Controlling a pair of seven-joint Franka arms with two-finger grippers.
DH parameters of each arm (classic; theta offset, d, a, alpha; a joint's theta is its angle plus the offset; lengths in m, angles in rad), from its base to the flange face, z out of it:
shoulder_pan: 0 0.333 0 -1.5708
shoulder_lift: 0 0 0 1.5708
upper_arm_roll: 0 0.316 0.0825 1.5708
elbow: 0 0 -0.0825 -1.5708
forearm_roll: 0 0.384 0 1.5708
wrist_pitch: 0 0 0.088 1.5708
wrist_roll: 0 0.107 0 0
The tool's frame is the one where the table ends.
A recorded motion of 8 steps. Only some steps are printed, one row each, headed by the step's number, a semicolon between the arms.
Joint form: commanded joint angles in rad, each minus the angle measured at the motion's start. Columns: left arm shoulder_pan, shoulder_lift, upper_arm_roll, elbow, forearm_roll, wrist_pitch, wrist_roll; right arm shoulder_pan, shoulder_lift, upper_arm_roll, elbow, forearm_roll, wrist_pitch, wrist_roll.
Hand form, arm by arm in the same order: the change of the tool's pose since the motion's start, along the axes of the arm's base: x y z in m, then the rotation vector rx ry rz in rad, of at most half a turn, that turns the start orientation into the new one. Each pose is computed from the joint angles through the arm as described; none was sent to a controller.
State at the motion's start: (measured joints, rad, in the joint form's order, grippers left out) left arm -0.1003 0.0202 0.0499 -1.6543 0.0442 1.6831 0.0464; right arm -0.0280 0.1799 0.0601 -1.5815 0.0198 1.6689 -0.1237
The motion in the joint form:
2: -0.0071 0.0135 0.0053 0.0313 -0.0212 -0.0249 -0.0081; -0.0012 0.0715 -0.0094 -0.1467 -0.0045 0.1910 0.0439
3: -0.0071 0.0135 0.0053 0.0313 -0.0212 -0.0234 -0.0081; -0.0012 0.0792 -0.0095 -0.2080 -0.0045 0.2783 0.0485
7: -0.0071 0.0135 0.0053 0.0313 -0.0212 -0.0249 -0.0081; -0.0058 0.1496 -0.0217 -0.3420 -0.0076 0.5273 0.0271
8: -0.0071 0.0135 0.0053 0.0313 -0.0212 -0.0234 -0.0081; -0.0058 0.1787 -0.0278 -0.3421 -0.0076 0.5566 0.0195
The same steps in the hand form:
2: 0.0025 -0.0034 0.0050 -0.0198 0.0078 0.0091; 0.0103 -0.0065 -0.0979 -0.0088 0.0283 -0.0564
3: 0.0026 -0.0034 0.0052 -0.0199 0.0063 0.0091; 0.0084 -0.0065 -0.1241 -0.0085 0.0102 -0.0627
7: 0.0025 -0.0034 0.0050 -0.0198 0.0078 0.0091; 0.0044 -0.0166 -0.2074 -0.0099 -0.0350 -0.0605
8: 0.0026 -0.0034 0.0052 -0.0199 0.0063 0.0091; 0.0069 -0.0203 -0.2229 -0.0108 -0.0352 -0.0592

